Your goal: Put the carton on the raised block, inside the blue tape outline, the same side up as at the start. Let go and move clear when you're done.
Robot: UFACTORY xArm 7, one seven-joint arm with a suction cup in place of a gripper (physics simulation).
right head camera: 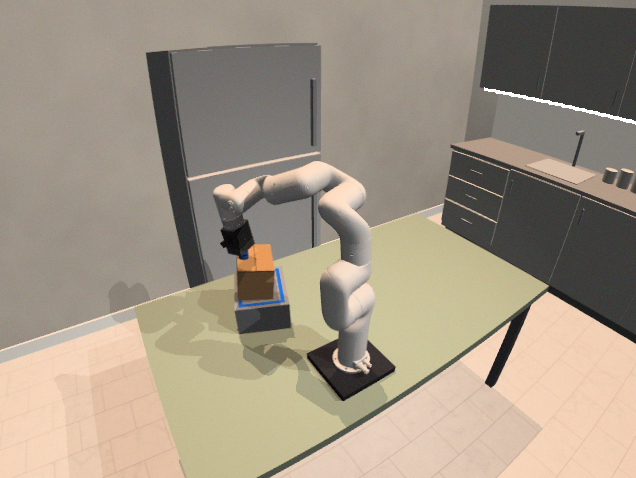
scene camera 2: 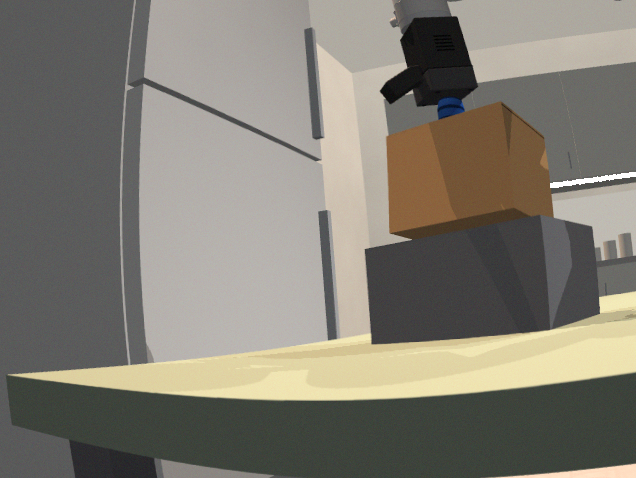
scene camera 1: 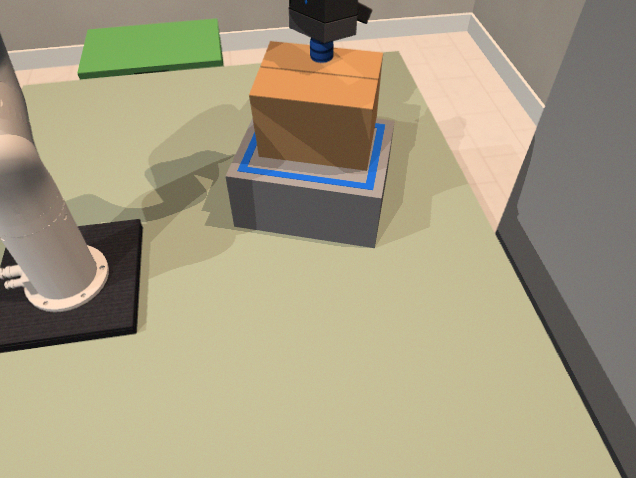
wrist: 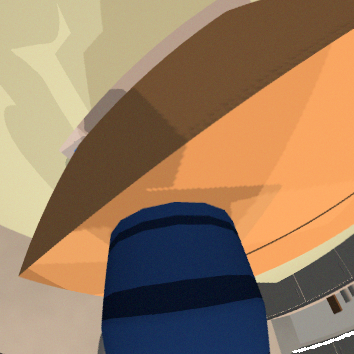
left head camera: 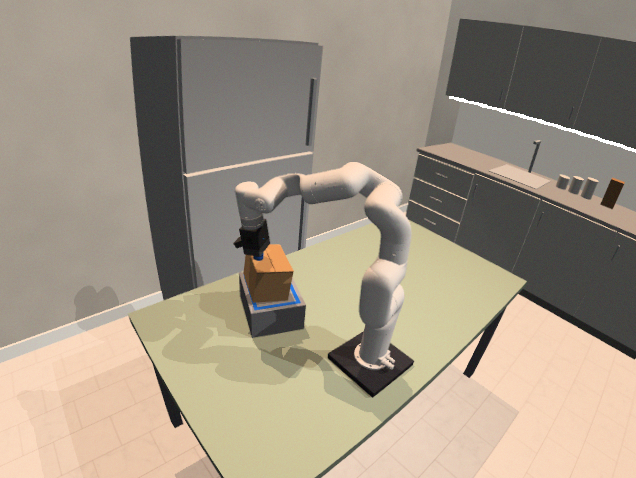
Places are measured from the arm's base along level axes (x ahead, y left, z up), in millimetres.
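Pixels of known places: hand, tool point: (right head camera: 245,259) (scene camera 2: 455,132) (scene camera 1: 321,62) (wrist: 181,221) (left head camera: 259,259); arm's base, link origin: (right head camera: 351,359) (scene camera 1: 68,278) (left head camera: 371,356).
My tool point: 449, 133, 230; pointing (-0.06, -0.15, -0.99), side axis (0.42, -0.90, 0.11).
Note:
Ahead of a thing's pixels: the offset from my tool point to its top centre, as dx, dy, dz. Level surfaces: height alone.
The orange-brown carton @[-11, -26, +12] (left head camera: 270,285) (right head camera: 255,284) (scene camera 1: 311,133) (scene camera 2: 462,169) (wrist: 270,145) hangs level, seam side up, from my suction cup (left head camera: 258,258) (right head camera: 244,255) (scene camera 1: 321,57) (scene camera 2: 451,112) (wrist: 175,225), which is on its top face, off centre. The carton is over the grey raised block @[-21, -37, -132] (left head camera: 277,319) (right head camera: 263,317) (scene camera 1: 308,210) (scene camera 2: 452,292). In scene camera 2 a strip of its underside shows, with a small gap above the block. The blue tape outline (left head camera: 277,305) (right head camera: 262,303) (scene camera 1: 308,178) shows around its near sides; the far side is hidden behind the carton.
The refrigerator (left head camera: 246,102) (right head camera: 246,107) (scene camera 1: 580,205) stands beyond the table's edge. My arm's black base plate (left head camera: 341,354) (right head camera: 321,354) (scene camera 1: 123,308) is on the green table @[dz -253] (left head camera: 246,411) (right head camera: 215,411) (scene camera 1: 308,359). A green slab (scene camera 1: 151,46) shows past the table's far edge.

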